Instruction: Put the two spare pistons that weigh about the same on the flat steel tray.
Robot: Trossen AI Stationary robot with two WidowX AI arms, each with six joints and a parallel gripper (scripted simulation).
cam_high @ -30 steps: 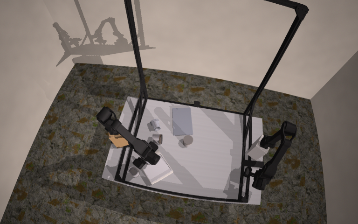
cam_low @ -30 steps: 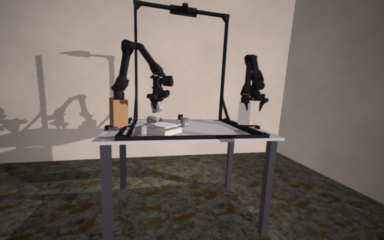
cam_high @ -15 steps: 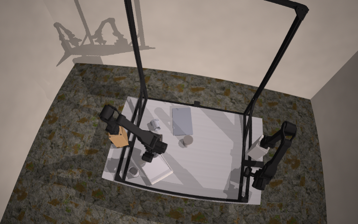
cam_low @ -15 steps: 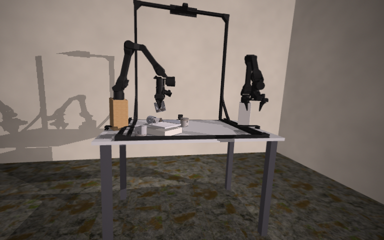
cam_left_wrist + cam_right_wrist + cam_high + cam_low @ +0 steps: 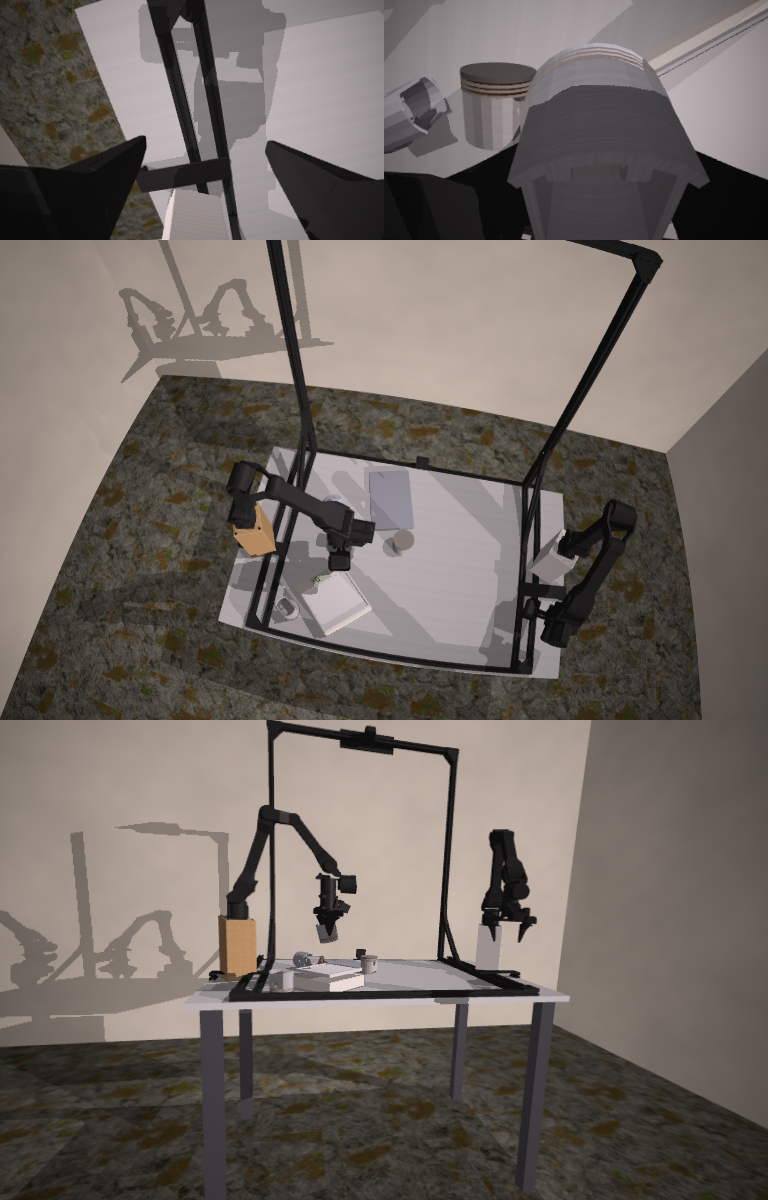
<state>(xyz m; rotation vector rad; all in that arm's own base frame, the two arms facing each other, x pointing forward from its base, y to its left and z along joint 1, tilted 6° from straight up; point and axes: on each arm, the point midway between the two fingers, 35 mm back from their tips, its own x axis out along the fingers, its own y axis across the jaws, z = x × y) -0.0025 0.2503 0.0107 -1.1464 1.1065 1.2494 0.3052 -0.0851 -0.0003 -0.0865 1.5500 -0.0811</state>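
The flat steel tray is 270 mm behind my right hand, 200 mm below it and 130 mm to the left of it.
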